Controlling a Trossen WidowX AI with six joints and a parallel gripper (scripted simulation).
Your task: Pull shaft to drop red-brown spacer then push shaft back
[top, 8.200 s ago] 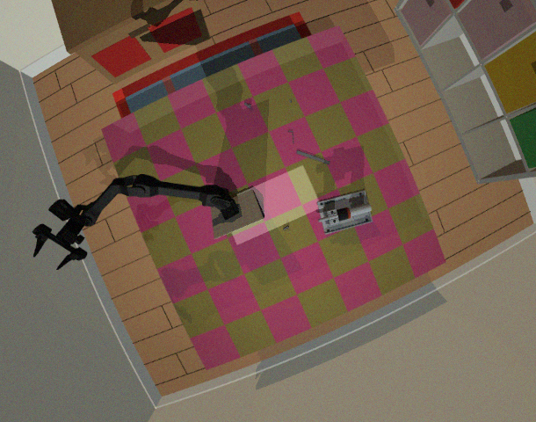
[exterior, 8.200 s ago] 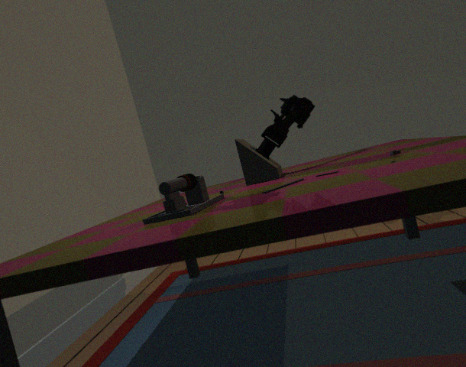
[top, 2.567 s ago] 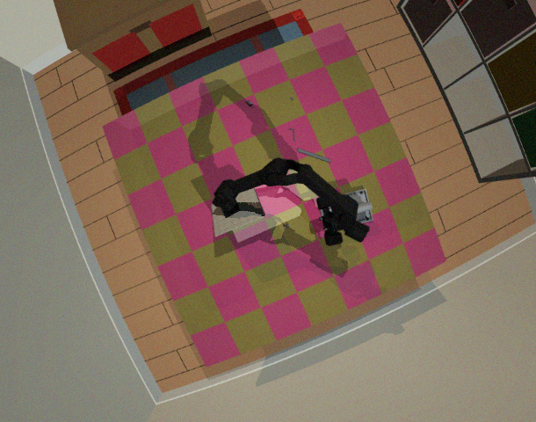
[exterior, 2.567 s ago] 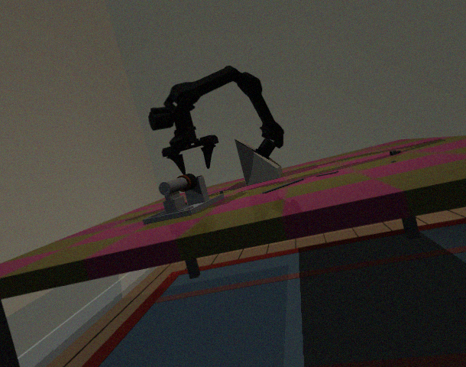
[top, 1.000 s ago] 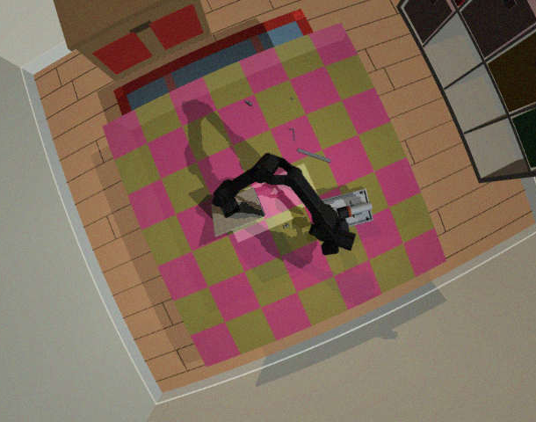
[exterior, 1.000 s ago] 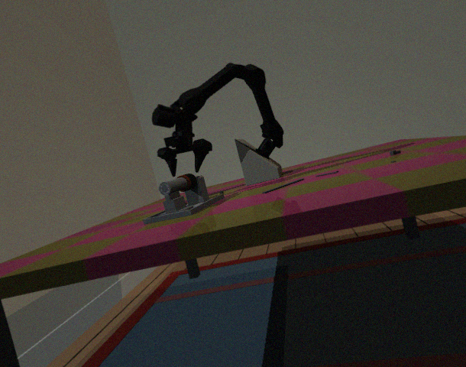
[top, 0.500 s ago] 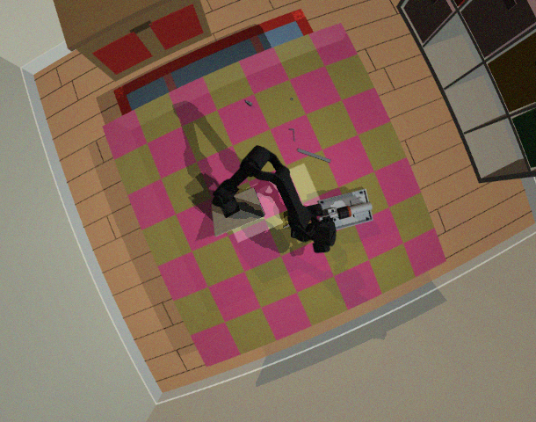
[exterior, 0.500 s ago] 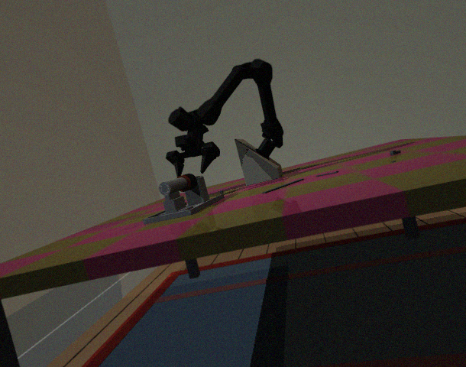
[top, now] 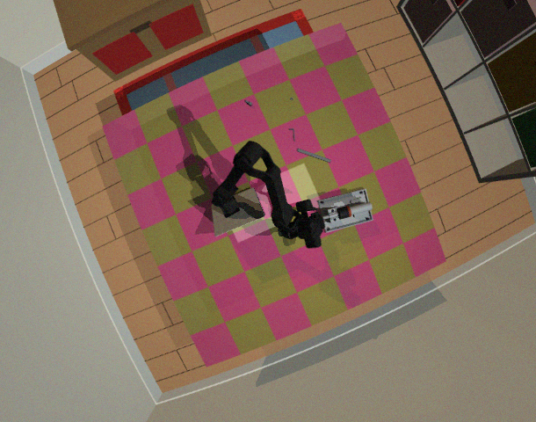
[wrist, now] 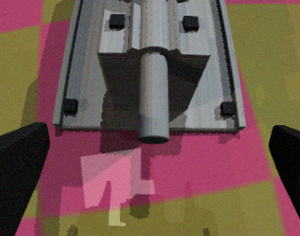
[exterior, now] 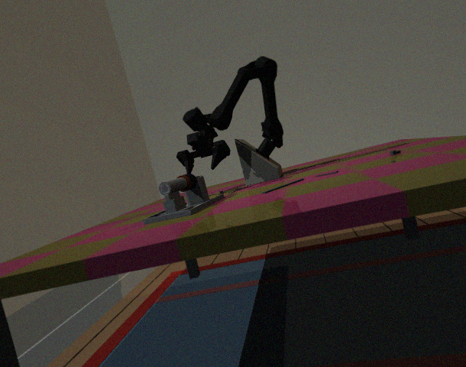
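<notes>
Now: the grey shaft 9 cm ahead of my gripper tip, 2 cm to the right of it and 2 cm below it. Also, from my gripper tip: grey bolt 62 cm to the left, 9 cm below, 1 cm behind; thin grey bar 26 cm to the left, 14 cm ahead, 10 cm below; support block 15 cm ahead, 5 cm below, 4 cm to the right.
</notes>
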